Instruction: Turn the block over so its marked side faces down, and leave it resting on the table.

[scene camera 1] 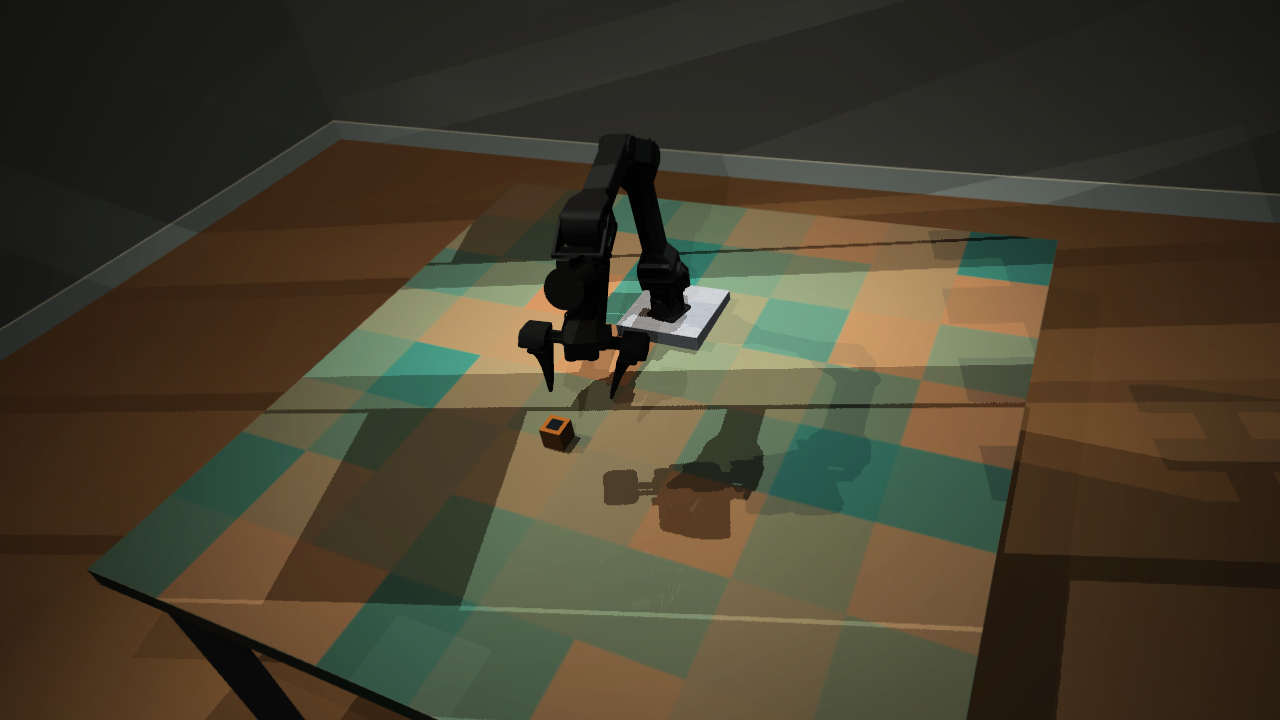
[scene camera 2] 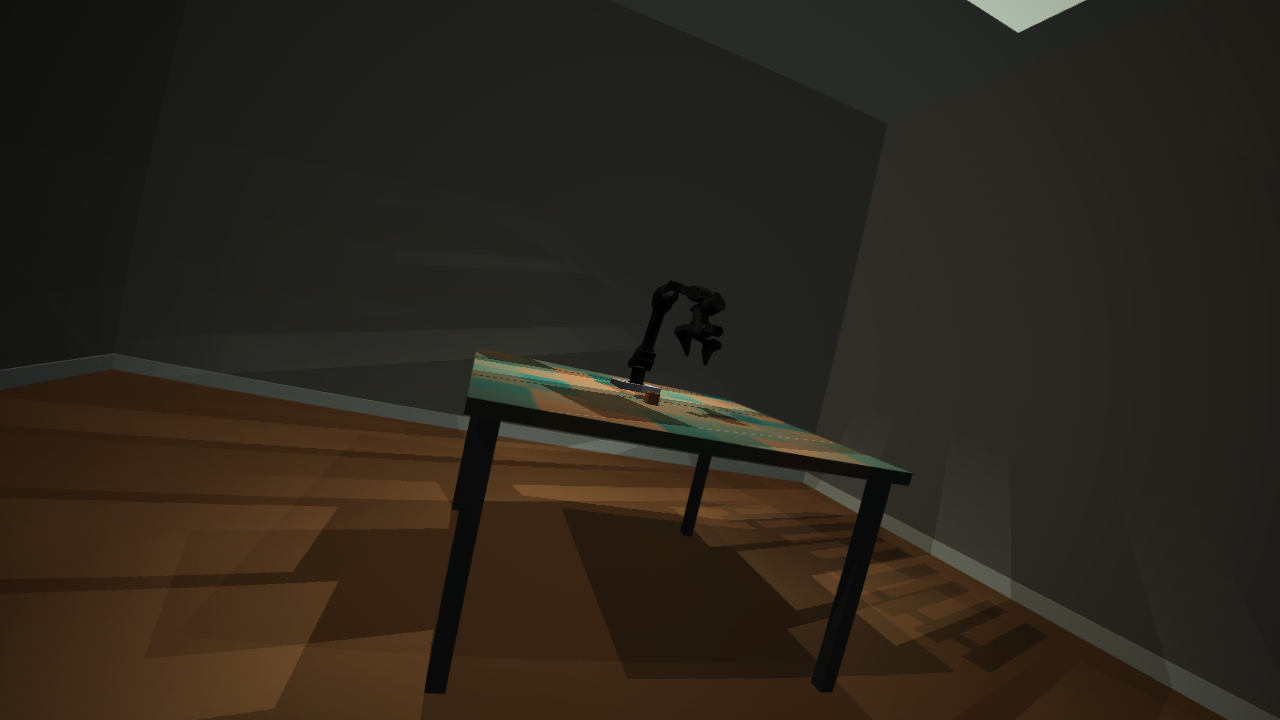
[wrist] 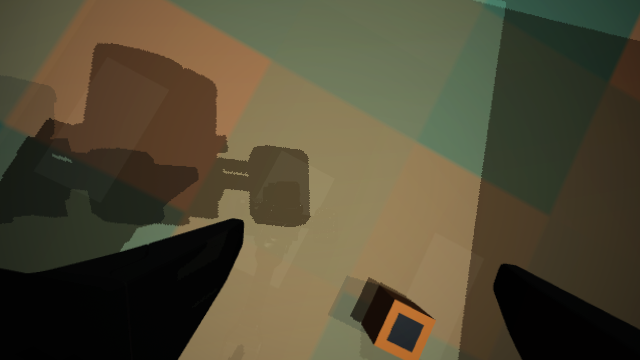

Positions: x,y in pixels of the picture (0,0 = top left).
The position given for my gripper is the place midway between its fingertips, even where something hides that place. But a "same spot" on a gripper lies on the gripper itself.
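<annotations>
My gripper: visible in scene camera 1, scene camera 2, the wrist view [365,252]. On my gripper, same spot: [scene camera 1: 545,355] and [scene camera 2: 693,336].
</annotations>
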